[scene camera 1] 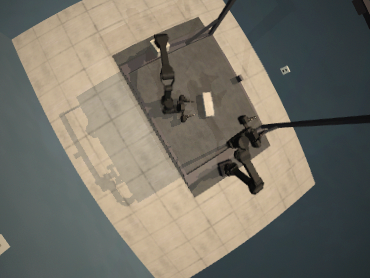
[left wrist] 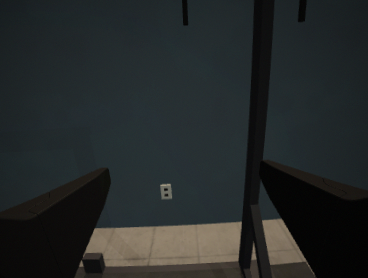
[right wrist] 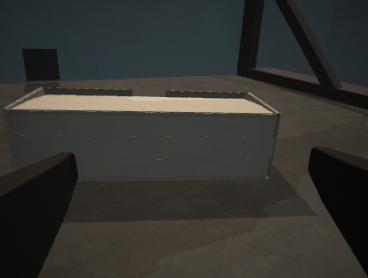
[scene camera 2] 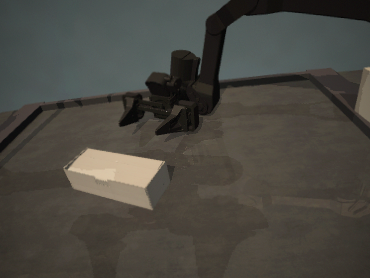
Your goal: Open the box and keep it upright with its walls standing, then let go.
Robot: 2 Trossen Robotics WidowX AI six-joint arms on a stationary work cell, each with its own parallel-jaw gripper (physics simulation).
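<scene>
The white oblong box [scene camera 1: 208, 104] [scene camera 2: 117, 175] [right wrist: 145, 142] stands upright on the dark table, its lid down over the top. A notch shows in the long side facing scene camera 2; the opposite long side faces the right wrist camera. My right gripper [scene camera 1: 192, 109] [scene camera 2: 139, 129] [right wrist: 194, 161] is open and empty, low over the table, apart from the box on the side away from the notch. My left gripper [scene camera 1: 258, 126] [left wrist: 185, 171] is open and empty, away from the box near the table's right edge in scene camera 1, and points toward the wall.
The dark table [scene camera 1: 200, 150] [scene camera 2: 280, 240] has a raised frame along its edges. A dark upright post [left wrist: 256, 125] stands beyond the left fingers. A small dark block [scene camera 1: 239, 78] [left wrist: 93, 262] sits at the table's edge. A wall outlet [scene camera 1: 285, 70] [left wrist: 166, 191] shows past it.
</scene>
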